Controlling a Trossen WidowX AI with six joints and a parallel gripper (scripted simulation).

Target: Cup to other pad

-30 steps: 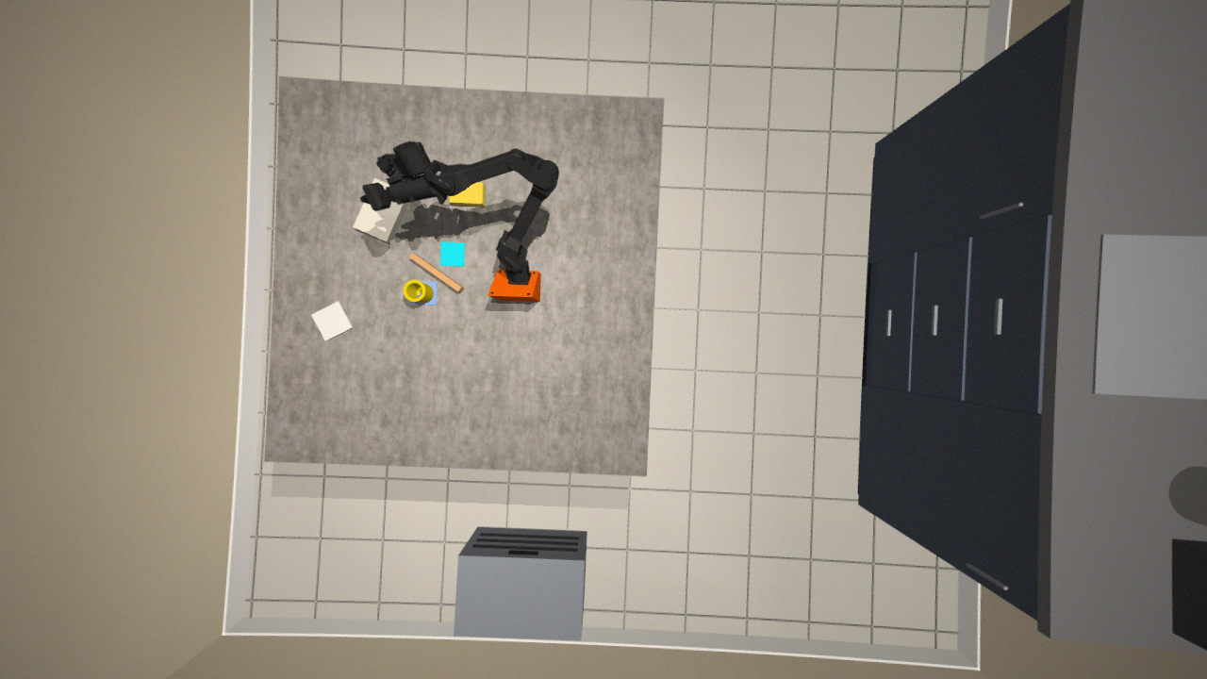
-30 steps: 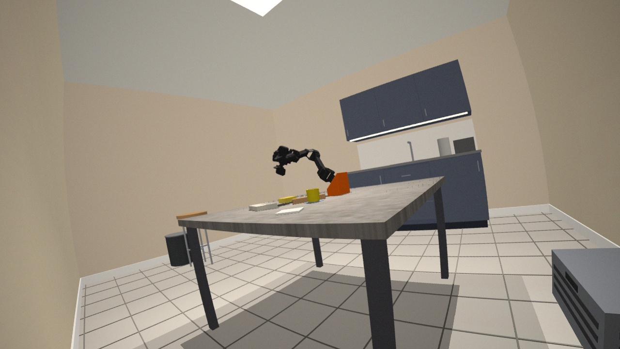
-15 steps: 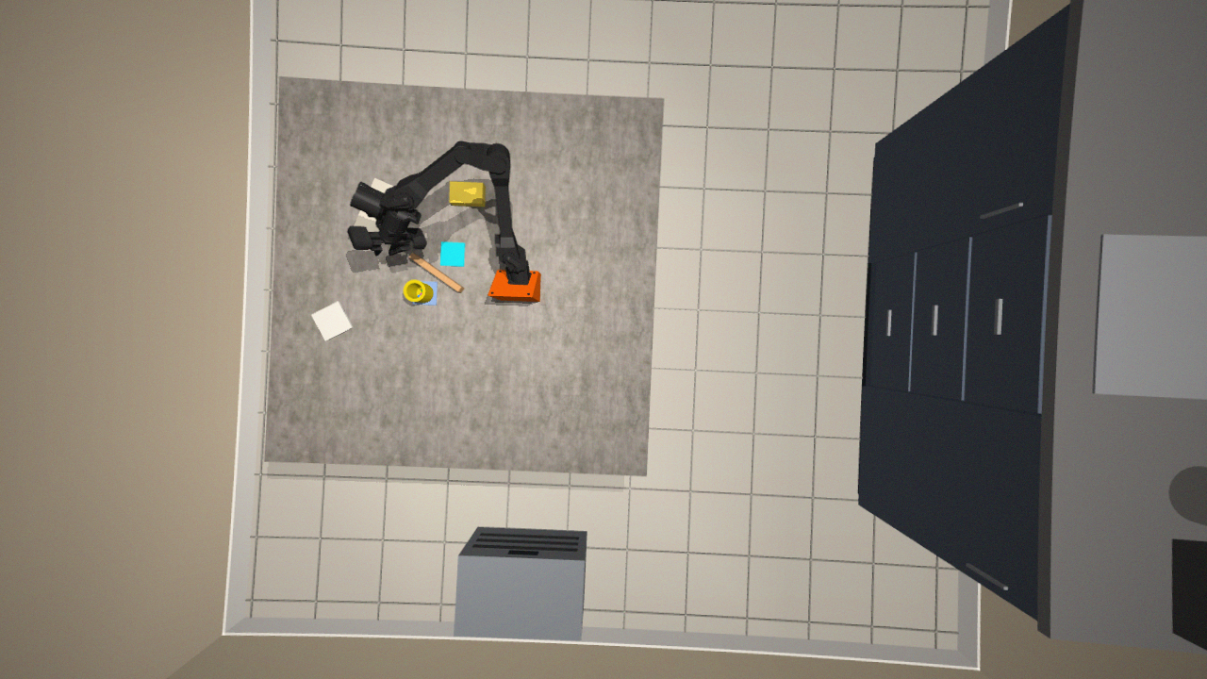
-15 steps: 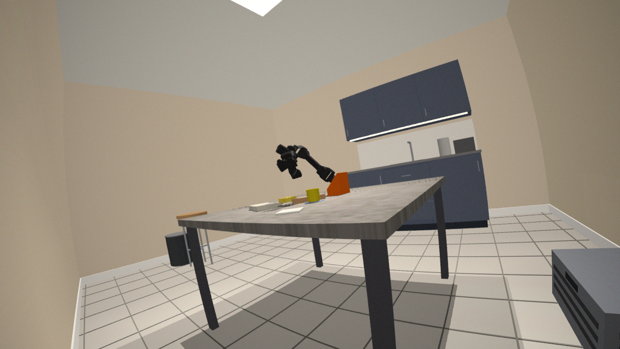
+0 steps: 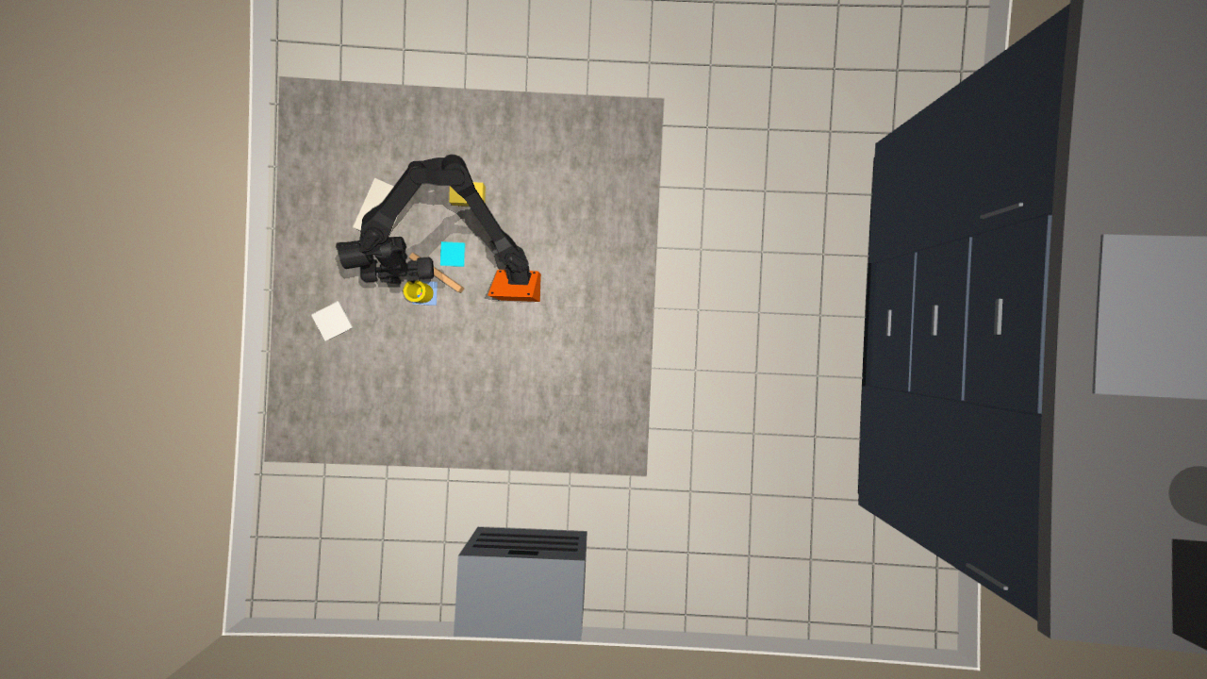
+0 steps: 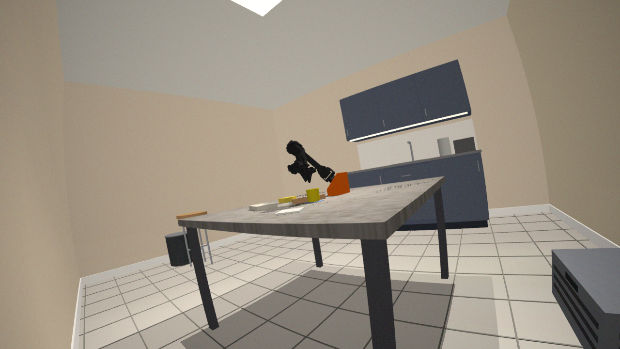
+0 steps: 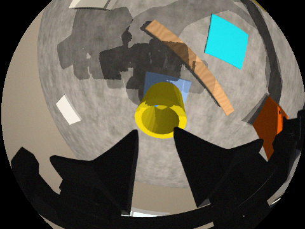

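Right now my gripper tip is 10 mm past the yellow cup, 20 mm to the right of it and 80 mm above it. The rest, counted from my gripper tip: cyan pad (90 mm behind, 120 mm to the right, 120 mm below); blue marble (10 mm ahead, 30 mm to the left, 100 mm below); wooden bar (50 mm behind, 50 mm to the right, 110 mm below).
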